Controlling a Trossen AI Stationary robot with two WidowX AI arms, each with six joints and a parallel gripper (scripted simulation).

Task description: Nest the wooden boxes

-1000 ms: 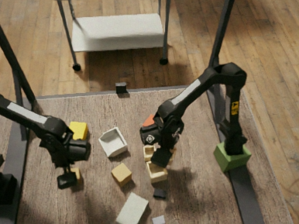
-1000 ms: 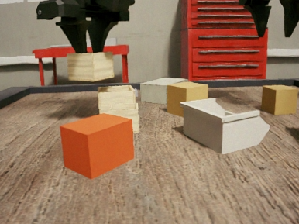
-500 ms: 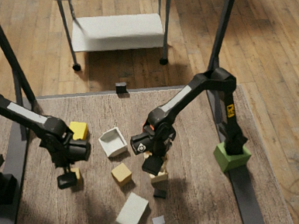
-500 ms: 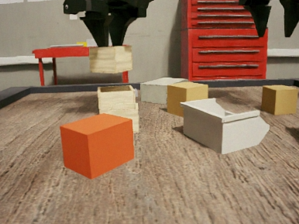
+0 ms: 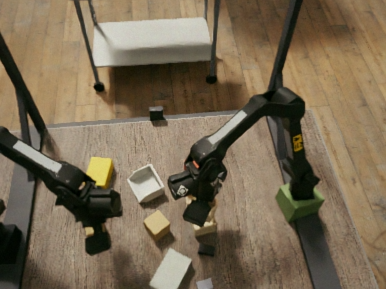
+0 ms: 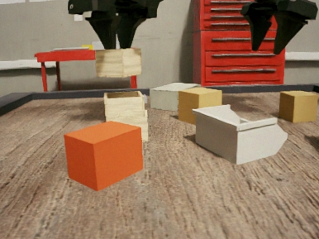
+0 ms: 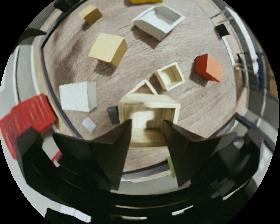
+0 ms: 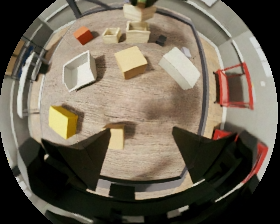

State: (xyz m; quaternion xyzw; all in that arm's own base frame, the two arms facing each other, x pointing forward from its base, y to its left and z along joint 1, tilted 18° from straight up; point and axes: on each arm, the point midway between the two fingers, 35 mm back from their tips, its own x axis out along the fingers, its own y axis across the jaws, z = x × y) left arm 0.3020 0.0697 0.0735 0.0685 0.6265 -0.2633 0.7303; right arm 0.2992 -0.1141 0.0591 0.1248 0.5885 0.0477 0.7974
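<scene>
My right hand is 5 cm past the small tan cube, 4 cm to the left of it and 13 cm above it. Round my right hand: orange cube (24 cm behind, 31 cm to the left, 13 cm below); white slab (12 cm ahead, 17 cm to the left, 14 cm below); white tray (18 cm behind, 13 cm to the left, 13 cm below).
</scene>
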